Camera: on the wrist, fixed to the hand. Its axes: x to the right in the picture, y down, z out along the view.
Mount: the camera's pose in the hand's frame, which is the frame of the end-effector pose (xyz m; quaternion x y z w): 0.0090 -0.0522 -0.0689 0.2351 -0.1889 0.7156 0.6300
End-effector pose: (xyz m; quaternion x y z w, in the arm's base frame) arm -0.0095 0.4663 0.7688 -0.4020 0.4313 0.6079 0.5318
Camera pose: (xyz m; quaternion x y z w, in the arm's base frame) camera 0.0434 0.4067 0.7342 0.2952 0.6019 0.7381 0.0760
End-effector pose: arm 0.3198 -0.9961 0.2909 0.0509 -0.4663 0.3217 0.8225
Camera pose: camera 0.4037 -1.0065 0.2708 -0.0475 -0.4099 0.8913 0.1879
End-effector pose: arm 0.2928 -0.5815 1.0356 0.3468 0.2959 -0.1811 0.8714
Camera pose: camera 0.2456 -0.5697 0.9636 0.6009 -0.2690 0.3744 0.6530
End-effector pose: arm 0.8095 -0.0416 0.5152 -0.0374 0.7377 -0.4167 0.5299
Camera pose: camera 0.7294 -0.0404 0.5489 0.5502 0.2935 -0.0497 0.7802
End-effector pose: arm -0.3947 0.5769 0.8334 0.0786 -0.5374 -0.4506 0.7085
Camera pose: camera -0.3661 0.5143 0.7803 -0.2536 -0.6346 0.3346 0.6488
